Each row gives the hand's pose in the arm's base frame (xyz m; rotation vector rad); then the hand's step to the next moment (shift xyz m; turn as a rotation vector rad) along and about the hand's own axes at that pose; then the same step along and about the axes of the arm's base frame.
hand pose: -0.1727 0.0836 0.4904 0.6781 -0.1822 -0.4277
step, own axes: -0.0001 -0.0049 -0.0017 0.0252 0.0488 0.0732
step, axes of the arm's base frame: -0.0012 -0.0024 -0.0044 0.0165 -0.0186 0.0881
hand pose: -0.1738 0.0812 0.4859 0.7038 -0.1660 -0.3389
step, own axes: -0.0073 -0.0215 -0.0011 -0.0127 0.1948 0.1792
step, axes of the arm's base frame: -0.0119 -0.0120 -0.0152 -0.0104 0.0347 0.2625
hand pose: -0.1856 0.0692 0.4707 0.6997 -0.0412 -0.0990
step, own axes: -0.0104 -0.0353 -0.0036 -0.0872 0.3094 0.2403
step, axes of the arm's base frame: -0.0128 -0.0235 -0.0256 -0.0799 0.0905 0.3828
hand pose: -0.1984 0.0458 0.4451 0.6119 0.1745 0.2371
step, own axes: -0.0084 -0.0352 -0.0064 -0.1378 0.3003 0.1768
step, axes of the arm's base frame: -0.0036 -0.0267 -0.0250 -0.1416 0.1042 0.3309
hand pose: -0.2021 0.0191 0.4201 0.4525 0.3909 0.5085
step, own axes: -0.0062 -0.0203 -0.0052 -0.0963 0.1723 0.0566
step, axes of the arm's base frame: 0.0002 -0.0176 -0.0130 -0.1158 0.0645 0.1568
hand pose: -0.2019 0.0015 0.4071 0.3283 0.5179 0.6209
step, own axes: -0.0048 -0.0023 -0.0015 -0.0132 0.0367 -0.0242
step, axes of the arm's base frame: -0.0031 -0.0046 -0.0005 -0.0395 0.0233 0.0009
